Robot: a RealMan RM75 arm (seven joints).
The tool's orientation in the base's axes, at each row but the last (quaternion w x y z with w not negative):
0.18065 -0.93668 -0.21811 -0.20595
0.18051 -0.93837 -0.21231 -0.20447
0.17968 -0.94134 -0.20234 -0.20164
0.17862 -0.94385 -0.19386 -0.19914
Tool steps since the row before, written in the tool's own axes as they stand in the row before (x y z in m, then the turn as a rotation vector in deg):
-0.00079 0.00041 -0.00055 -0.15 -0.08 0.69
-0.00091 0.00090 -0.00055 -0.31 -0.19 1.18
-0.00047 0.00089 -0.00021 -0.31 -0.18 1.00
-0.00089 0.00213 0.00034 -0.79 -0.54 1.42
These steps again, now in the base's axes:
-0.00062 -0.00084 0.00000 0.05 0.31 -0.64
-0.00050 -0.00129 -0.00018 0.02 0.56 -1.10
-0.00005 -0.00099 -0.00026 -0.03 0.48 -0.95
0.00028 -0.00196 -0.00124 -0.47 0.82 -1.43

